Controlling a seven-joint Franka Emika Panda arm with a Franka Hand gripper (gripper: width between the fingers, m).
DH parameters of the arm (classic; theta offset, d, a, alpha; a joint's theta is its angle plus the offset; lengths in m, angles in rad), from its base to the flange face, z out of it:
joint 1: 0 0.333 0 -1.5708
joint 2: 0 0 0 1.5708
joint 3: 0 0.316 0.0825 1.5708
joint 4: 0 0 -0.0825 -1.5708
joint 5: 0 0.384 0 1.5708
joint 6: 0 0 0.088 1.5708
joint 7: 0 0.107 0 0
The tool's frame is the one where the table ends.
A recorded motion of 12 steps. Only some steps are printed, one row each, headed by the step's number.
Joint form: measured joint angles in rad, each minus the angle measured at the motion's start. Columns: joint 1, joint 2, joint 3, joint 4, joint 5, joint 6, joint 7.
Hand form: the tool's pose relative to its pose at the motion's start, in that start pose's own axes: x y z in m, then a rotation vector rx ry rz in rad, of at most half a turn. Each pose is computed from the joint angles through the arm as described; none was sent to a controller.
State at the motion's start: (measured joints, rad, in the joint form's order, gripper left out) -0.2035 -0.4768 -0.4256 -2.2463 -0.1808 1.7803 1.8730
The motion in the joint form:
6: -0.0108 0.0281 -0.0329 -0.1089 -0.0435 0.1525 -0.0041
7: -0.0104 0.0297 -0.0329 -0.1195 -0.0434 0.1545 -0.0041
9: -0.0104 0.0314 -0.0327 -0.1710 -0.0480 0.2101 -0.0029
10: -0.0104 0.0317 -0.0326 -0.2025 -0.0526 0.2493 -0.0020
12: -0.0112 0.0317 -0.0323 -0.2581 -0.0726 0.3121 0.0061
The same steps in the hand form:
6: 0.0089 -0.0079 0.0510 0.0227 0.0248 0.0028
7: 0.0080 -0.0064 0.0564 0.0132 0.0273 0.0004
9: 0.0039 -0.0025 0.0762 0.0168 0.0267 -0.0111
10: 0.0014 0.0000 0.0874 0.0250 0.0255 -0.0189
12: -0.0017 0.0057 0.1073 0.0368 0.0338 -0.0316

